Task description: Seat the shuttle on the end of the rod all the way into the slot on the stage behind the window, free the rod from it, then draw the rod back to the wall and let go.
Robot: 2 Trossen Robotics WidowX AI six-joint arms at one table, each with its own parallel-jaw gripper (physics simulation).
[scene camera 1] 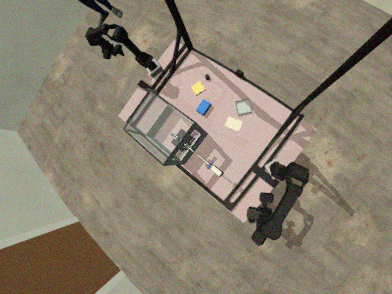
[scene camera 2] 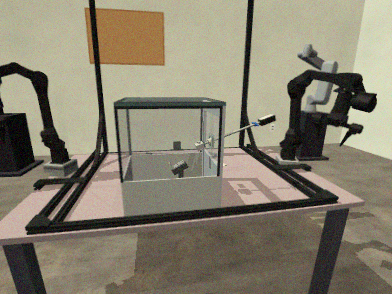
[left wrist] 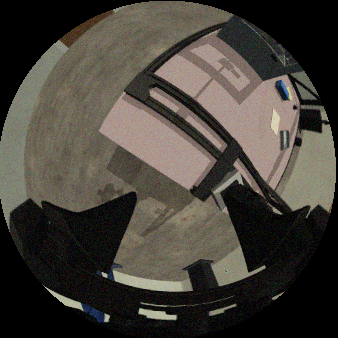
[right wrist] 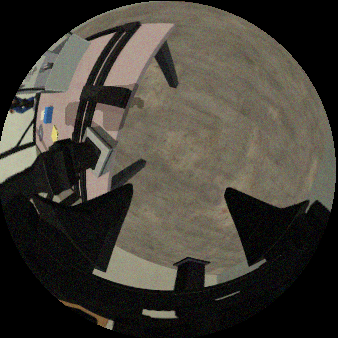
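Pixels of known places: left gripper, fingertip midpoint: (scene camera 1: 262, 204) (scene camera 2: 328, 142) (left wrist: 182, 198); right gripper, fingertip midpoint: (scene camera 1: 120, 55) (right wrist: 181, 190); left arm's base, link origin: (scene camera 1: 276, 168) (scene camera 2: 287, 158) (left wrist: 231, 192) (right wrist: 33, 103); right arm's base, link origin: (scene camera 1: 152, 66) (scene camera 2: 60, 161) (right wrist: 89, 153).
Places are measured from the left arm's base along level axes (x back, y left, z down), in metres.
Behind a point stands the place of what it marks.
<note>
A thin grey rod (scene camera 1: 200, 156) @[y 0.320, x -0.286, z -0.200 m] (scene camera 2: 237, 131) @[y 0.327, x -0.284, z -0.196 m] with a pale, dark-edged handle (scene camera 1: 216, 171) @[y 0.284, x -0.176, z -0.249 m] (scene camera 2: 267, 119) @[y 0.294, x -0.176, z -0.240 m] and a blue band passes slanting through the side wall of a glass-walled box (scene camera 2: 170, 101) @[y 0.482, x -0.494, z -0.310 m]. Its handle is outside, raised. A small pale shuttle (scene camera 1: 174, 135) (scene camera 2: 199, 145) @[y 0.389, x -0.417, z -0.152 m] is at the rod's inner end, inside the box, above and to the right of the dark tilted stage (scene camera 2: 179, 168) in scene camera 2, apart from it. The slot is too small to make out. My left gripper (scene camera 2: 328, 131) (left wrist: 182, 198) @[y 0.184, x 0.102, z -0.138 m] is open and empty, away from the handle. My right gripper (right wrist: 181, 190) @[y 0.450, x -1.257, z -0.119 m] is open and empty beyond the table's edge.
A blue block (scene camera 1: 203, 107) @[y 0.163, x -0.573, z -0.001 m] (left wrist: 282, 90) @[y 0.161, x -0.548, z 0.007 m] (right wrist: 48, 114) @[y 0.174, x -0.608, z 0.016 m], a yellow square (scene camera 1: 198, 88) @[y 0.117, x -0.722, z 0.029 m] (right wrist: 54, 133) @[y 0.133, x -0.739, z 0.029 m], a cream square (scene camera 1: 233, 123) @[y 0.059, x -0.380, z 0.036 m] (left wrist: 275, 121) @[y 0.058, x -0.379, z 0.036 m] and a grey tray (scene camera 1: 243, 107) @[y -0.055, x -0.432, z 0.038 m] lie on the pink table. Black rails (scene camera 2: 180, 220) @[y 0.565, x -0.448, z 0.032 m] and uprights (scene camera 2: 249, 60) @[y -0.284, x -0.211, z -0.511 m] surround the work area.
</note>
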